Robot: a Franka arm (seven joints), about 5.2 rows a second.
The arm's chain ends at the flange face. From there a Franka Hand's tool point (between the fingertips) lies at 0.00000 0.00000 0.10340 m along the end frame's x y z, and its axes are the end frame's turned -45 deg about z.
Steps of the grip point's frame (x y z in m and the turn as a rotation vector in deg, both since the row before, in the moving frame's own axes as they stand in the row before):
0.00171, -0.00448, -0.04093, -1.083, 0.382, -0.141
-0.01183, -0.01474, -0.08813, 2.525, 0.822, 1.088
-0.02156, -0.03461, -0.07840, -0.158, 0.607, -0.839
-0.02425, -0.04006, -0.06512, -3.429, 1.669, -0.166
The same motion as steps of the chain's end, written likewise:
-0.00383, -0.00527, -0.04091, -0.496, 1.036, -0.141
-0.01666, 0.00223, -0.08802, 2.367, -1.204, 1.088
-0.04069, -0.00865, -0.07839, 0.317, 0.541, -0.839
-0.05198, -0.01341, -0.06489, -1.245, 3.605, -0.166

